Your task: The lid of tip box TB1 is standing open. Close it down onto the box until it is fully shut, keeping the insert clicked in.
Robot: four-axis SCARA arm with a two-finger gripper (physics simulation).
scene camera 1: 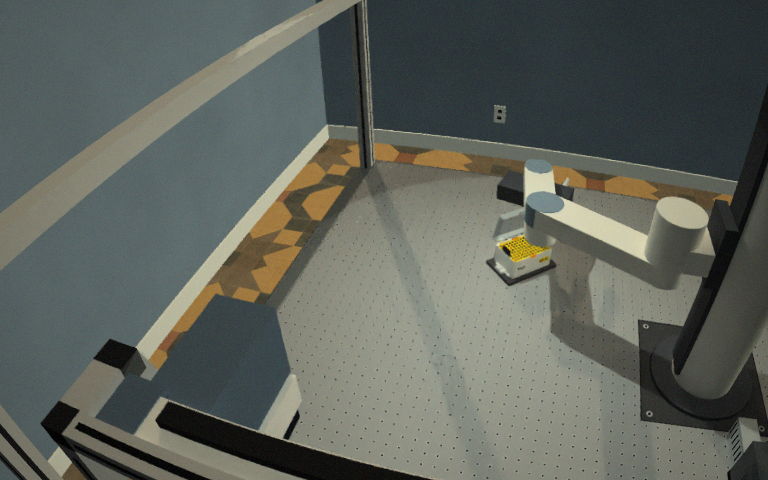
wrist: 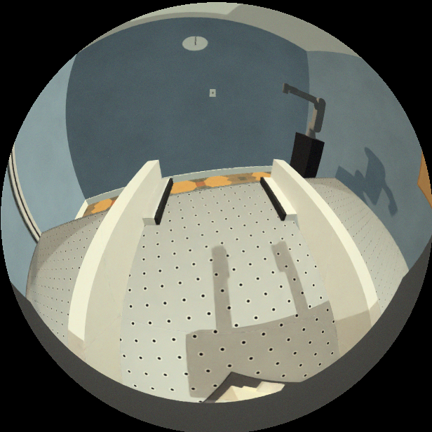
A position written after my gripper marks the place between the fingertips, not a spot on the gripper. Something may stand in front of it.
Note:
In view: my gripper (scene camera 1: 552,176) and a clear lid (scene camera 1: 509,224).
My gripper shows as well in the wrist view (wrist: 216,168).

